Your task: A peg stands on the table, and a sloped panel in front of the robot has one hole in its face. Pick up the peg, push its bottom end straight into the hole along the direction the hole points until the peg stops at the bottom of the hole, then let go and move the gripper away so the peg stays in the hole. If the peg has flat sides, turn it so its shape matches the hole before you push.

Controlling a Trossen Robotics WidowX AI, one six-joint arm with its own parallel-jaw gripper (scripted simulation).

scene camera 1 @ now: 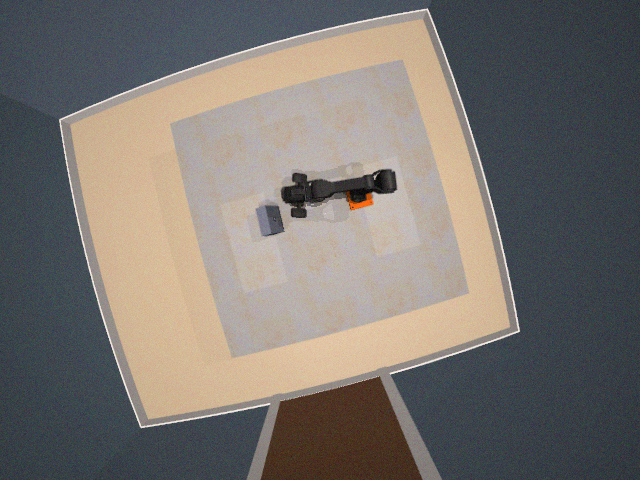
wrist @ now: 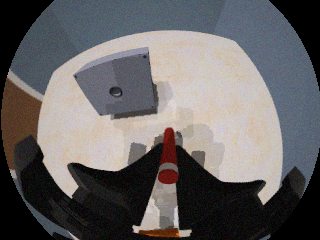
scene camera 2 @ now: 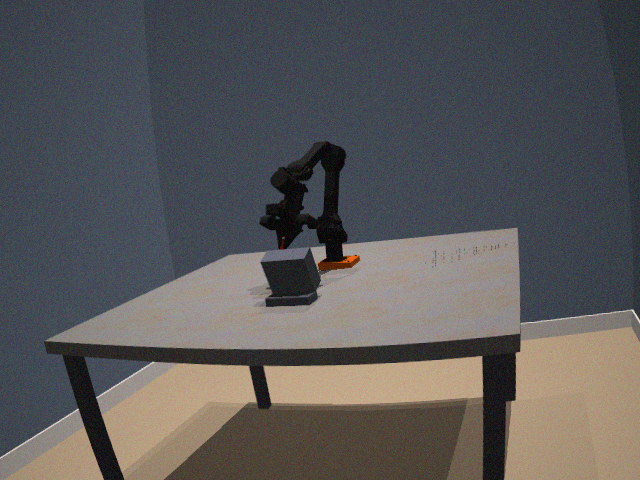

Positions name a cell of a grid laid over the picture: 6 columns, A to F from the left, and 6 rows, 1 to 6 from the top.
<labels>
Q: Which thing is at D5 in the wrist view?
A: A red peg.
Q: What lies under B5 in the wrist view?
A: The gripper.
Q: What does the gripper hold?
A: A red peg.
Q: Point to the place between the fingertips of the gripper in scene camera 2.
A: At C4
</labels>
